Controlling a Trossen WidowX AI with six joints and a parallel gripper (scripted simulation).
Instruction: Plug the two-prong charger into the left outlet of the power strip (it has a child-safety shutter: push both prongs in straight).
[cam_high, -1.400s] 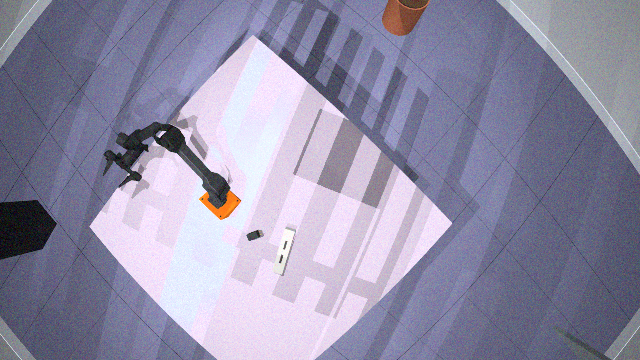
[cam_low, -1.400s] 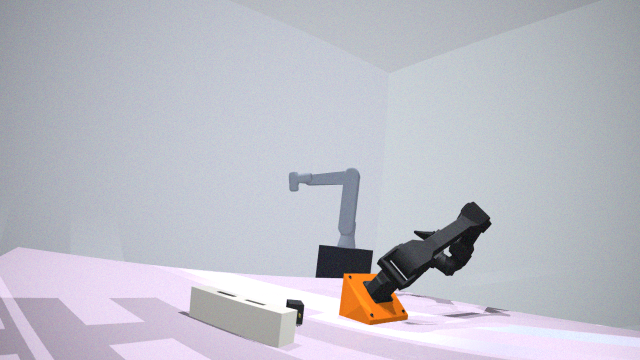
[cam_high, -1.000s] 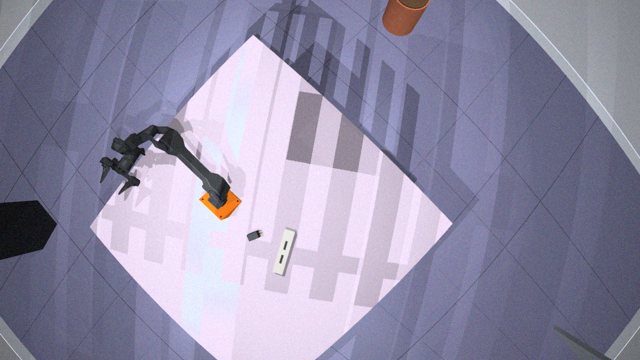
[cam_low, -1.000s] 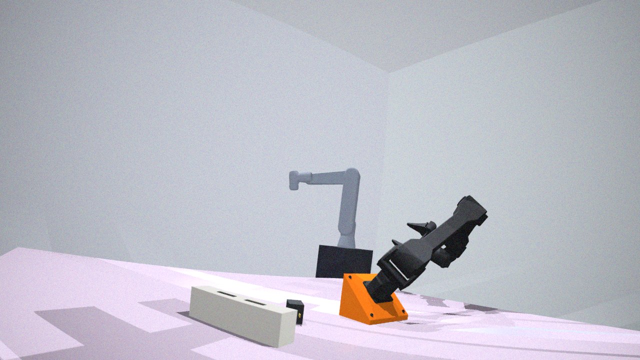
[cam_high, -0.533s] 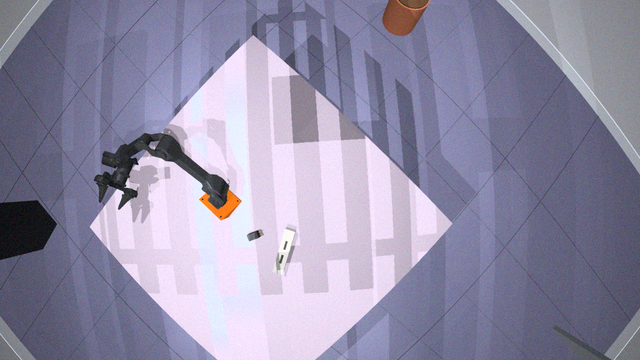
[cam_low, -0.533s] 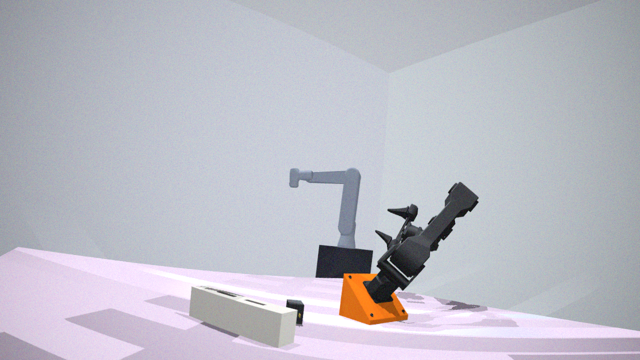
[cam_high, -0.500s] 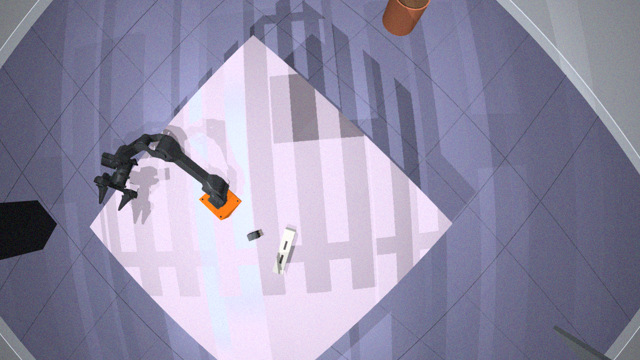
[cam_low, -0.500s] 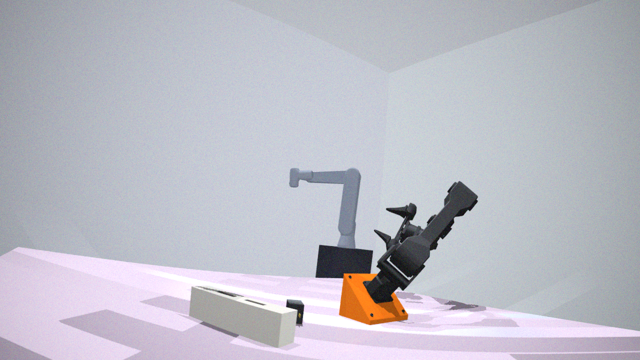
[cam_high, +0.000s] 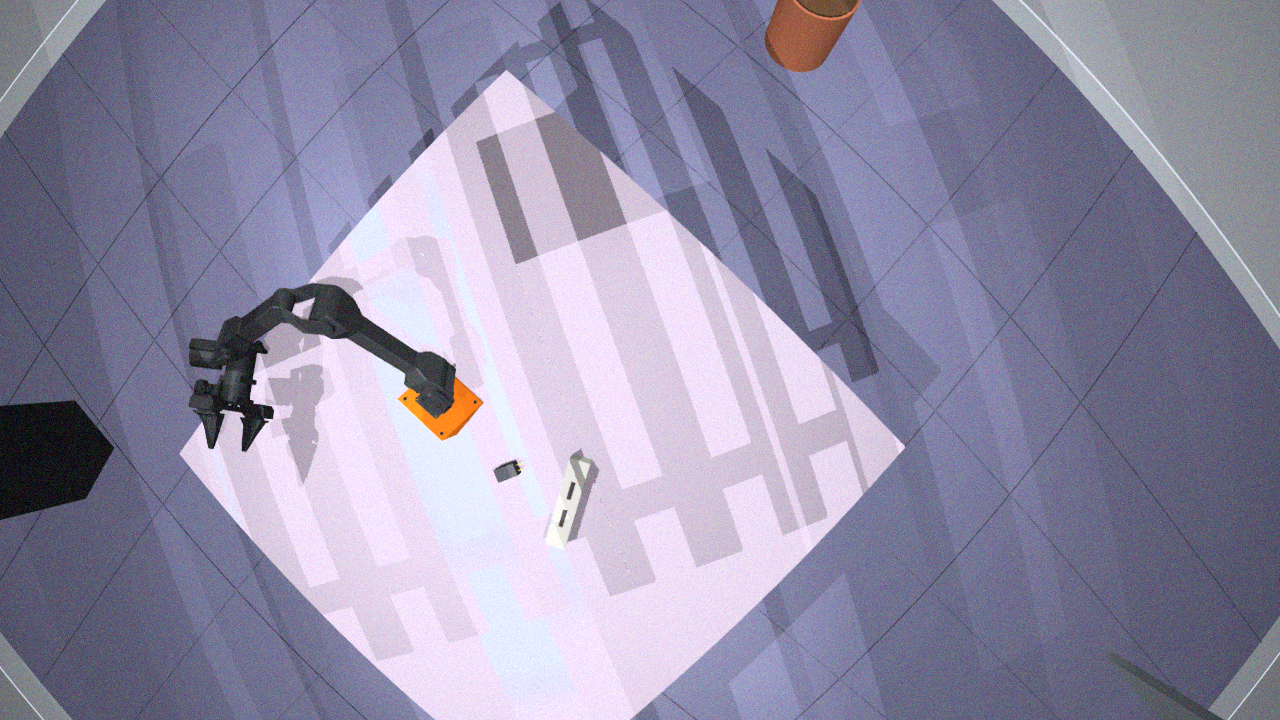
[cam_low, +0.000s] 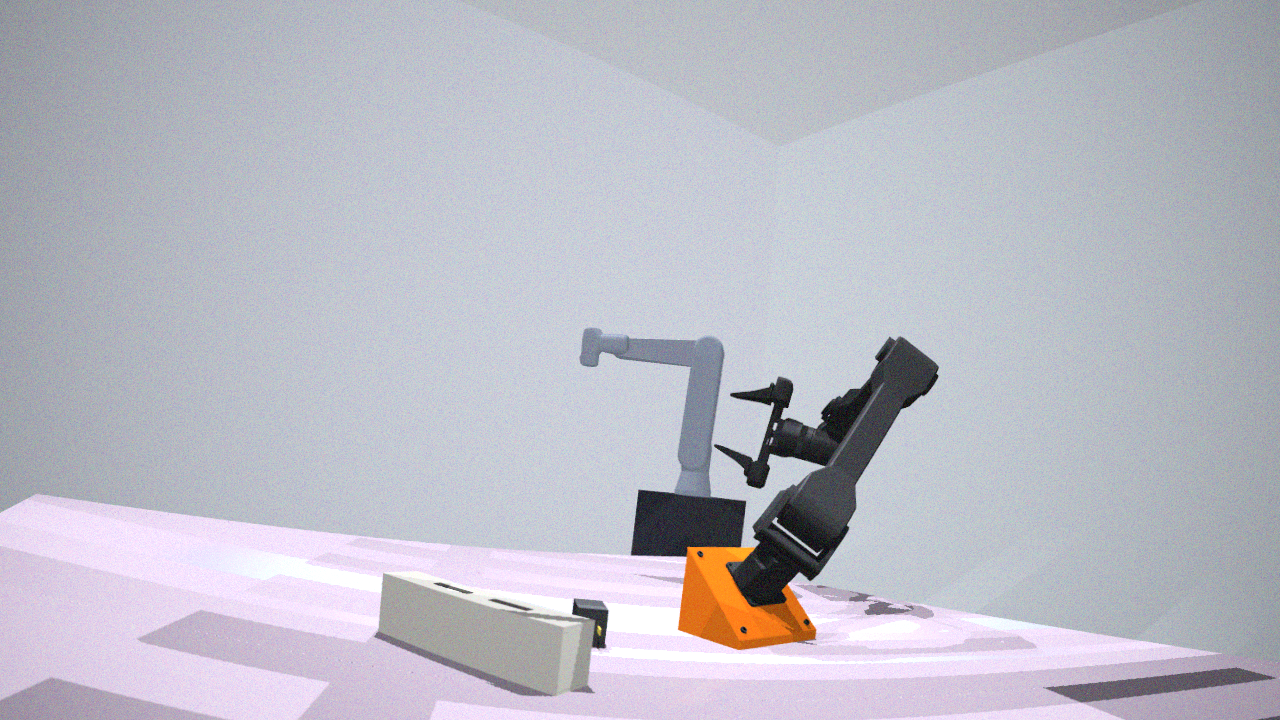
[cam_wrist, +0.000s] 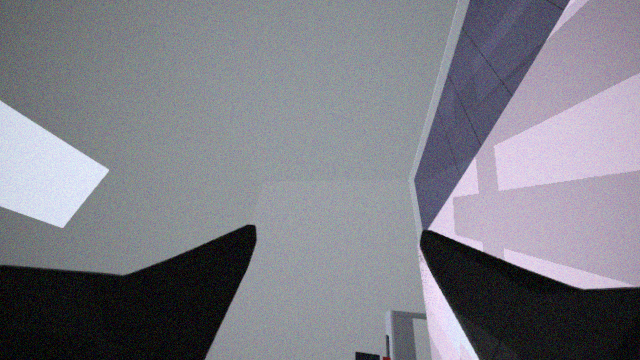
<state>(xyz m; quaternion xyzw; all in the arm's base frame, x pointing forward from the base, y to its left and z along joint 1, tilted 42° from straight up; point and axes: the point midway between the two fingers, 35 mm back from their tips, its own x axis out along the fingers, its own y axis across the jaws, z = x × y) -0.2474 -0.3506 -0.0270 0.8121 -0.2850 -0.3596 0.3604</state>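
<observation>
My gripper tip is now 450 mm short of the two-prong charger, 300 mm to the right of it and 260 mm above it.
</observation>
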